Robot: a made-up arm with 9 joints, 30 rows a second.
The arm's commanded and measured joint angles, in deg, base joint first. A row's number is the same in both.
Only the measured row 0 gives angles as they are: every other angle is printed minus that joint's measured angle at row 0.
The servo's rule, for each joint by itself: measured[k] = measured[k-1] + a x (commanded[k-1-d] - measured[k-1]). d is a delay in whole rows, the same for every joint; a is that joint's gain. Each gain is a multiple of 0.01, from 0.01 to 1. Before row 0 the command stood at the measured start. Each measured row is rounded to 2 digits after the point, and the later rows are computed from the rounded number. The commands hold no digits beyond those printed.
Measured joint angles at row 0:
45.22 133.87 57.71 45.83 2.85 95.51 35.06 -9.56 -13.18
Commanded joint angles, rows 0 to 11:
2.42 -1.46 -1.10 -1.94 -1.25 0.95 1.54 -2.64 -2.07
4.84 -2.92 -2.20 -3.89 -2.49 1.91 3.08 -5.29 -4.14
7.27 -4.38 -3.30 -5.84 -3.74 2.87 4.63 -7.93 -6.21
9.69 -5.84 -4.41 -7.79 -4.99 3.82 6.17 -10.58 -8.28
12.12 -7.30 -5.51 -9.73 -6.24 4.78 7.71 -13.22 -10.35
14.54 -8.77 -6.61 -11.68 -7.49 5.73 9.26 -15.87 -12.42
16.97 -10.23 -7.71 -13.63 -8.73 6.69 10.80 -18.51 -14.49
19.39 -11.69 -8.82 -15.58 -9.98 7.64 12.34 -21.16 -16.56
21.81 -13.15 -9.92 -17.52 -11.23 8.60 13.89 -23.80 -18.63
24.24 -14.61 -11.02 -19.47 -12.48 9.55 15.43 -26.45 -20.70
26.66 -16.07 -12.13 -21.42 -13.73 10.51 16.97 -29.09 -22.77
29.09 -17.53 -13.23 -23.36 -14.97 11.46 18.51 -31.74 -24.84
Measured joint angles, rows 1 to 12:
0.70 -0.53 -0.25 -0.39 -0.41 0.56 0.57 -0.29 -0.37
1.90 -1.39 -0.70 -1.09 -1.10 1.36 1.50 -0.84 -1.05
3.46 -2.47 -1.30 -2.04 -1.97 2.25 2.66 -1.62 -1.98
5.27 -3.68 -2.02 -3.19 -2.97 3.18 3.96 -2.61 -3.11
7.26 -4.98 -2.82 -4.50 -4.05 4.12 5.35 -3.78 -4.41
9.37 -6.34 -3.69 -5.94 -5.19 5.07 6.80 -5.11 -5.85
11.57 -7.74 -4.61 -7.48 -6.36 6.03 8.28 -6.58 -7.41
13.84 -9.16 -5.58 -9.10 -7.55 6.98 9.78 -8.18 -9.06
16.15 -10.60 -6.58 -10.78 -8.76 7.94 11.30 -9.90 -10.78
18.50 -12.04 -7.60 -12.52 -9.99 8.89 12.83 -11.72 -12.57
20.87 -13.49 -8.64 -14.30 -11.22 9.85 14.36 -13.63 -14.41
23.25 -14.94 -9.70 -16.11 -12.46 10.80 15.90 -15.62 -16.29
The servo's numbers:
d 0
a 0.29 0.36 0.23 0.20 0.33 0.59 0.37 0.11 0.18

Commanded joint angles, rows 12 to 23:
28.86 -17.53 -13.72 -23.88 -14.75 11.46 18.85 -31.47 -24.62
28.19 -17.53 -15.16 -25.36 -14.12 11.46 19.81 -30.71 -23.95
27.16 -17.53 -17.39 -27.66 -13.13 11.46 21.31 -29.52 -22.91
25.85 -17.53 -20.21 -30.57 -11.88 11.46 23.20 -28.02 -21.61
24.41 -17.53 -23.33 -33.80 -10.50 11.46 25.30 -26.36 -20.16
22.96 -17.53 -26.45 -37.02 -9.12 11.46 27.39 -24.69 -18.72
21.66 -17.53 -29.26 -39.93 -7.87 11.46 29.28 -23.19 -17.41
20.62 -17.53 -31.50 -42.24 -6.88 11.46 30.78 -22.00 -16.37
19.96 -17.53 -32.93 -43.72 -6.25 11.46 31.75 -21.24 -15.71
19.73 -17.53 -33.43 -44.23 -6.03 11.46 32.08 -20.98 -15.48
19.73 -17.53 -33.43 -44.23 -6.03 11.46 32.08 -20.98 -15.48
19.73 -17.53 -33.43 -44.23 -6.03 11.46 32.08 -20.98 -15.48
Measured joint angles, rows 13 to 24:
24.88 -15.87 -10.62 -17.66 -13.22 11.19 16.99 -17.36 -17.79
25.84 -16.47 -11.66 -19.20 -13.52 11.35 18.03 -18.83 -18.90
26.22 -16.85 -12.98 -20.89 -13.39 11.41 19.24 -20.01 -19.62
26.11 -17.09 -14.64 -22.83 -12.89 11.44 20.71 -20.89 -19.98
25.62 -17.25 -16.64 -25.02 -12.10 11.45 22.41 -21.49 -20.01
24.85 -17.35 -18.90 -27.42 -11.12 11.46 24.25 -21.84 -19.78
23.92 -17.41 -21.28 -29.92 -10.05 11.46 26.11 -21.99 -19.35
22.96 -17.45 -23.63 -32.38 -9.00 11.46 27.84 -21.99 -18.81
22.09 -17.48 -25.77 -34.65 -8.09 11.46 29.29 -21.91 -18.25
21.41 -17.50 -27.53 -36.57 -7.41 11.46 30.32 -21.81 -17.75
20.92 -17.51 -28.89 -38.10 -6.95 11.46 30.97 -21.72 -17.34
20.57 -17.52 -29.93 -39.33 -6.65 11.46 31.38 -21.64 -17.01

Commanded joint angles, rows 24 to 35:
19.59 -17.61 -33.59 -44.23 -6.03 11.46 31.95 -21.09 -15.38
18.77 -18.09 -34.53 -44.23 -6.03 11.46 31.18 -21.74 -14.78
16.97 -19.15 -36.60 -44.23 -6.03 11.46 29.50 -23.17 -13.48
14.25 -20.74 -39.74 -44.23 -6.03 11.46 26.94 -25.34 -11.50
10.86 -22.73 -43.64 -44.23 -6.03 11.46 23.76 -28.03 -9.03
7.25 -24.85 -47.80 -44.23 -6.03 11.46 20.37 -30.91 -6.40
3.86 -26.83 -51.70 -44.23 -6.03 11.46 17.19 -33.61 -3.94
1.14 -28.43 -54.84 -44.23 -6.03 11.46 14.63 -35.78 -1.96
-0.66 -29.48 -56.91 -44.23 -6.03 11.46 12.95 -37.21 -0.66
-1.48 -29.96 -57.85 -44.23 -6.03 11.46 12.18 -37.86 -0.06
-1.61 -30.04 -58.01 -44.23 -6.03 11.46 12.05 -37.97 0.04
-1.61 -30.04 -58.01 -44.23 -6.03 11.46 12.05 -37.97 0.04
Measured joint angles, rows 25 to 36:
20.29 -17.55 -30.77 -40.31 -6.45 11.46 31.59 -21.58 -16.72
19.85 -17.74 -31.63 -41.09 -6.31 11.46 31.44 -21.60 -16.37
19.01 -18.25 -32.77 -41.72 -6.22 11.46 30.72 -21.77 -15.85
17.63 -19.15 -34.37 -42.22 -6.16 11.46 29.32 -22.16 -15.07
15.67 -20.44 -36.50 -42.62 -6.12 11.46 27.26 -22.81 -13.98
13.23 -22.03 -39.10 -42.94 -6.09 11.46 24.71 -23.70 -12.62
10.51 -23.76 -42.00 -43.20 -6.07 11.46 21.93 -24.79 -11.06
7.79 -25.44 -44.95 -43.41 -6.06 11.46 19.23 -26.00 -9.42
5.34 -26.89 -47.70 -43.57 -6.05 11.46 16.91 -27.23 -7.84
3.36 -28.00 -50.03 -43.70 -6.04 11.46 15.16 -28.40 -6.44
1.92 -28.73 -51.87 -43.81 -6.04 11.46 14.01 -29.45 -5.27
0.90 -29.20 -53.28 -43.89 -6.04 11.46 13.28 -30.39 -4.31

